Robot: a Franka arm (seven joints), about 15 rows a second.
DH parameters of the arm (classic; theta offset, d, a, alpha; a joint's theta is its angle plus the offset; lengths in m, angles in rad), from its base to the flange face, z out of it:
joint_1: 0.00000 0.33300 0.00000 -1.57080
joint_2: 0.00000 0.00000 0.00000 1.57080
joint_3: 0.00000 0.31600 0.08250 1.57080
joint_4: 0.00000 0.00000 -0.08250 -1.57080
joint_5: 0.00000 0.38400 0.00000 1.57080
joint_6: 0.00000 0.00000 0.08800 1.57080
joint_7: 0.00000 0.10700 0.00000 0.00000
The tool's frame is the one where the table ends.
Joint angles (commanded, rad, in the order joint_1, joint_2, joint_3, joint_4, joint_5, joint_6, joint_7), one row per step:
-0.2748, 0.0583, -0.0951, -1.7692, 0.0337, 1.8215, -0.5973
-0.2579, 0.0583, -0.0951, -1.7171, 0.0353, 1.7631, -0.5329
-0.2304, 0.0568, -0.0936, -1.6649, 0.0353, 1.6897, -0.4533
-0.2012, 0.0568, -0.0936, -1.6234, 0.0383, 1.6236, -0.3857
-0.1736, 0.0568, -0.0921, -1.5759, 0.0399, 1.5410, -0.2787
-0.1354, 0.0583, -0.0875, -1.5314, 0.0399, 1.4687, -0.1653
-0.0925, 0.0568, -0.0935, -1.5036, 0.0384, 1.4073, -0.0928
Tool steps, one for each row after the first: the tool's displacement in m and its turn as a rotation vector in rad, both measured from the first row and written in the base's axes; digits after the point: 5 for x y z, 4 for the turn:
0.00329, 0.00974, 0.01992, 0.0042, 0.0070, -0.0459
0.00570, 0.02701, 0.03945, 0.0102, 0.0282, -0.0941
0.00700, 0.04486, 0.05366, 0.0180, 0.0537, -0.1305
0.00550, 0.06307, 0.06937, 0.0224, 0.0921, -0.2054
0.00552, 0.08820, 0.08362, 0.0185, 0.1260, -0.2731
0.00300, 0.10983, 0.09271, 0.0114, 0.1611, -0.3064

